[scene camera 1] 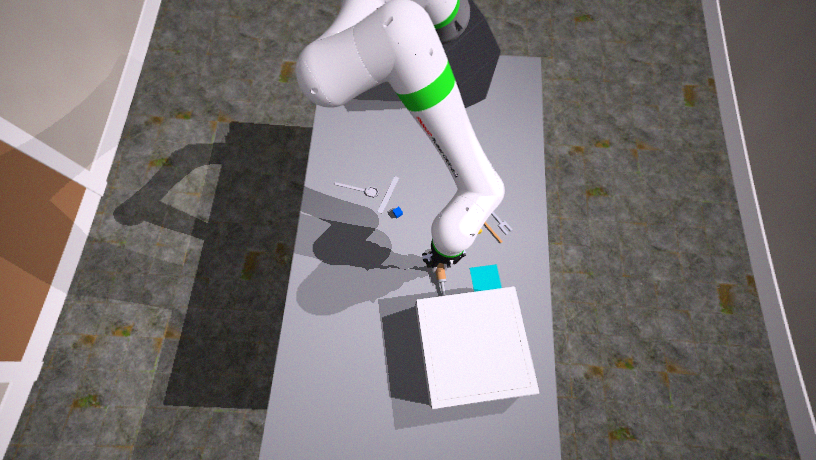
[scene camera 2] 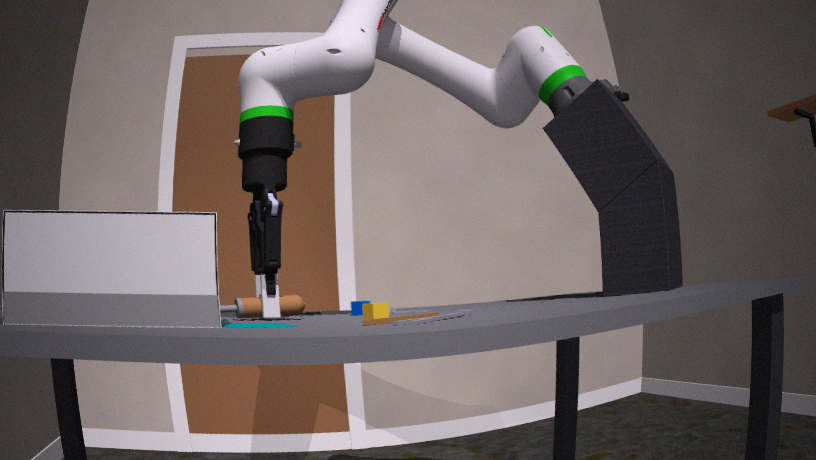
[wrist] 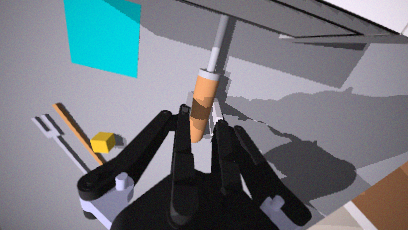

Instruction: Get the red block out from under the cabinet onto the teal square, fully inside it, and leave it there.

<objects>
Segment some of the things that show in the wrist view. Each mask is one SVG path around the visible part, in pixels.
My gripper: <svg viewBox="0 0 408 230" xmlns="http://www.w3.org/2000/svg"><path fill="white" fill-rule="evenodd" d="M77 182L77 189L85 217L91 220L98 218L109 230L300 230L312 218L310 210L281 182L245 129L238 125L235 125L234 128L228 125L221 112L217 98L214 98L209 115L210 136L212 136L210 142L212 142L211 173L204 173L195 169L190 132L192 92L188 92L186 104L180 105L178 114L173 115L168 110L160 111L116 157L86 173ZM241 175L252 199L243 190ZM175 131L170 174L129 205L134 195L134 186L141 178L169 131Z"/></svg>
A grey hook tool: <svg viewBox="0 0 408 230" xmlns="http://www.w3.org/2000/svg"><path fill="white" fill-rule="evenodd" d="M223 13L220 16L207 69L199 68L190 115L191 143L197 143L203 138L221 79L221 74L215 72L230 19L229 15Z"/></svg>
</objects>
